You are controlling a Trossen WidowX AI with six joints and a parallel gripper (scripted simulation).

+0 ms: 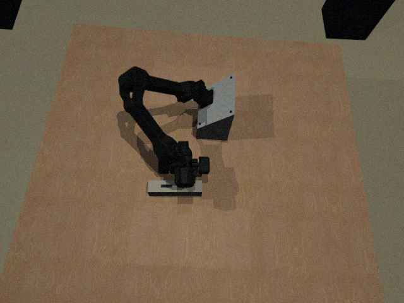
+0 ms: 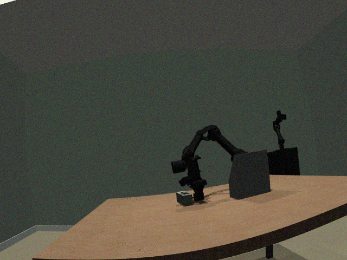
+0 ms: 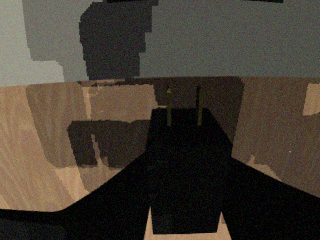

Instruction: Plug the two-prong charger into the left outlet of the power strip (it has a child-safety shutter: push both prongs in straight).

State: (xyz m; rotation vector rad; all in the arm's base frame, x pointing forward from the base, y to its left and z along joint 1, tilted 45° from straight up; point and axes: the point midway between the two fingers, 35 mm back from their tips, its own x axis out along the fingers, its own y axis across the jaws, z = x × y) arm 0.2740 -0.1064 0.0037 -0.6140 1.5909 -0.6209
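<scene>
Now: gripper tip 2 cm short of the dark two-prong charger and 1 cm below it.
</scene>
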